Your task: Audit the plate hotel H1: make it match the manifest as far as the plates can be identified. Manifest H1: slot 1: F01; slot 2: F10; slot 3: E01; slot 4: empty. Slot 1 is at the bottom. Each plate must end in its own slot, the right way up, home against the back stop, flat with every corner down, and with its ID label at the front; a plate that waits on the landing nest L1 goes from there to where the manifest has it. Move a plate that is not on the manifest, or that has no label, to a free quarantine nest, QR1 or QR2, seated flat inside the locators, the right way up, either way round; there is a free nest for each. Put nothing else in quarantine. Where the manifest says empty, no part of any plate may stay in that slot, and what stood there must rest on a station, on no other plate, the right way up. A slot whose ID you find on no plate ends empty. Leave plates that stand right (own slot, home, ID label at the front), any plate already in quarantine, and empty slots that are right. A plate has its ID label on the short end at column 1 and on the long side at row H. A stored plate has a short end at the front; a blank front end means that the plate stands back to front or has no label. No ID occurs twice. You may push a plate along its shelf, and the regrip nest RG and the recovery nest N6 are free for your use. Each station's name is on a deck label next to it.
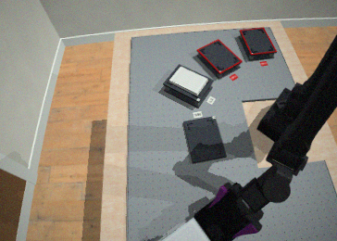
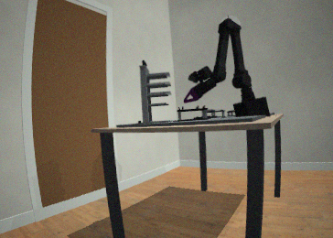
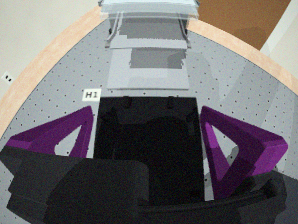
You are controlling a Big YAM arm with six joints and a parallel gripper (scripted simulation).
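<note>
Now: the black nest 5 cm below my hand, 3 cm behind it and 2 cm to the right of it. The rest, counted from my hand: pale plate (15 cm above, 13 cm ahead, 6 cm to the left); plate hotel (20 cm ahead, 9 cm to the left, 5 cm above); H1 deck label (12 cm to the left, 11 cm below, 4 cm ahead).
</note>
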